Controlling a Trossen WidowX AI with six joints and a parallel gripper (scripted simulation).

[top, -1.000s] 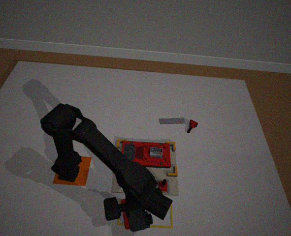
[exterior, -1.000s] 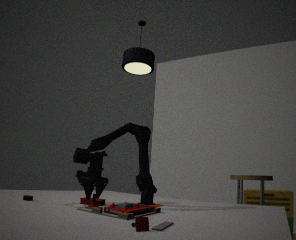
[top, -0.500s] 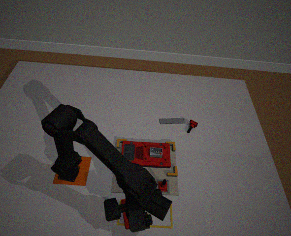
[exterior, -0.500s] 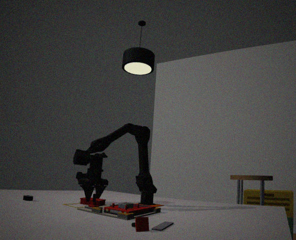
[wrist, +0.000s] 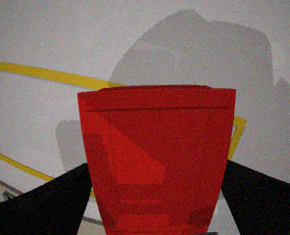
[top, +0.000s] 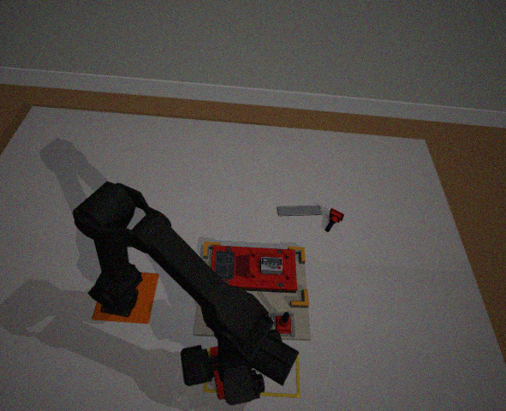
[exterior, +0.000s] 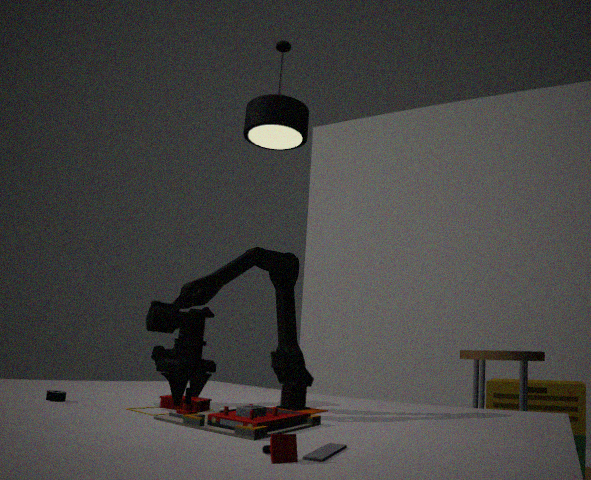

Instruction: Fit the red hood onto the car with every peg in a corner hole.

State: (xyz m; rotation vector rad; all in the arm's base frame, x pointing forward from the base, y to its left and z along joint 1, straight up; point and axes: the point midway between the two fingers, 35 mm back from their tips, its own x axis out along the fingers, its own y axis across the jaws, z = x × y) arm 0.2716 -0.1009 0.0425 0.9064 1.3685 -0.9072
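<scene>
Now: the jig plate 20 mm ahead of my gripper tip and 200 mm to the left of it. The rest, counted from my gripper tip: red hood (10 mm above).
</scene>
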